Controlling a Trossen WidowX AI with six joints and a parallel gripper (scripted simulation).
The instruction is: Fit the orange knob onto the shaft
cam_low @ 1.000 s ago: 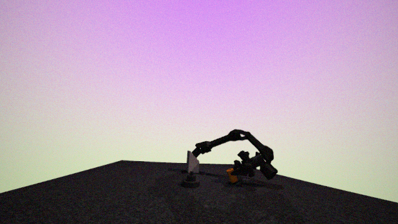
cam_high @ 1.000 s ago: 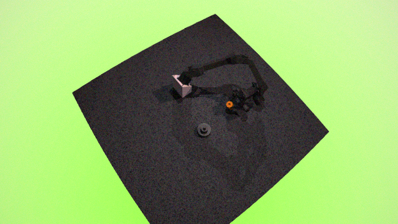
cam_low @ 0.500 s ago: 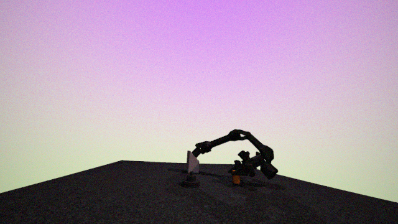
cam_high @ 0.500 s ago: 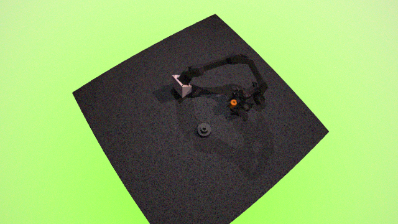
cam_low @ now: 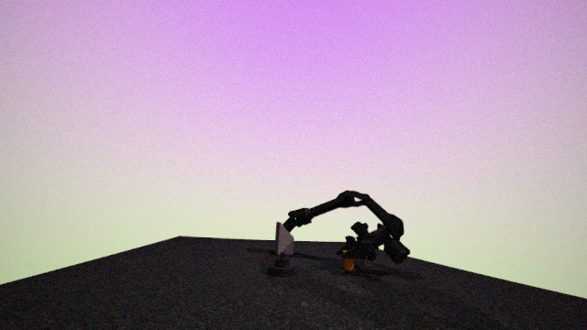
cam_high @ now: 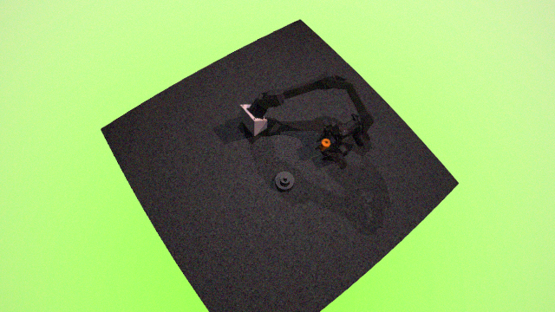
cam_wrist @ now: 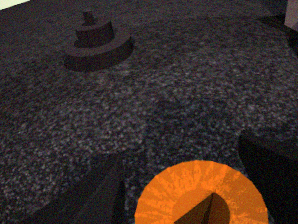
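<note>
Now: the orange knob 3 cm to the left of my gripper tip, 2 cm below it and 1 cm ahead of it. Also, from my gripper tip: round pedestal: 22 cm to the right, 2 cm below, 1 cm ahead.
</note>
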